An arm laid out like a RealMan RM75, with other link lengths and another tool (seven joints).
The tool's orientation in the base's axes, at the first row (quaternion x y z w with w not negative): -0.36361, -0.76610, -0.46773, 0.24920
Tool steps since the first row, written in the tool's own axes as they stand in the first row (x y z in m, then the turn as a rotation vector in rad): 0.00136, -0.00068, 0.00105, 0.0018, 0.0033, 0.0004; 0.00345, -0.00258, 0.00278, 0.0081, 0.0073, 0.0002; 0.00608, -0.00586, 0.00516, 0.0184, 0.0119, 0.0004; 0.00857, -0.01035, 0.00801, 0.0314, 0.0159, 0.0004; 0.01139, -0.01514, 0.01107, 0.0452, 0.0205, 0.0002; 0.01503, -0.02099, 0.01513, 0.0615, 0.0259, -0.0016; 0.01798, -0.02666, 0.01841, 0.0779, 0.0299, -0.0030; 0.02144, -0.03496, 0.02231, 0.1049, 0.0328, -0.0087; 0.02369, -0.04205, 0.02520, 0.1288, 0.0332, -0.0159; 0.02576, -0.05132, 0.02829, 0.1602, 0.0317, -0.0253; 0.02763, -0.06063, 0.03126, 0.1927, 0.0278, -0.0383; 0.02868, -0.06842, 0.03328, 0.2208, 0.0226, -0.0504; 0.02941, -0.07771, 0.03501, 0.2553, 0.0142, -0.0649
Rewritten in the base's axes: -0.00141, 0.00118, 0.00016, 0.0015, 0.0019, 0.0029; -0.00426, 0.00285, -0.00011, 0.0008, 0.0050, 0.0097; -0.00856, 0.00486, -0.00101, -0.0019, 0.0099, 0.0195; -0.01375, 0.00688, -0.00286, -0.0066, 0.0153, 0.0310; -0.01939, 0.00912, -0.00473, -0.0114, 0.0209, 0.0435; -0.02641, 0.01220, -0.00702, -0.0171, 0.0262, 0.0590; -0.03283, 0.01441, -0.00936, -0.0239, 0.0315, 0.0736; -0.04166, 0.01656, -0.01302, -0.0379, 0.0360, 0.0971; -0.04876, 0.01777, -0.01646, -0.0518, 0.0374, 0.1177; -0.05748, 0.01845, -0.02128, -0.0718, 0.0386, 0.1437; -0.06611, 0.01895, -0.02622, -0.0942, 0.0363, 0.1708; -0.07299, 0.01878, -0.03051, -0.1150, 0.0330, 0.1936; -0.08085, 0.01780, -0.03572, -0.1422, 0.0287, 0.2204
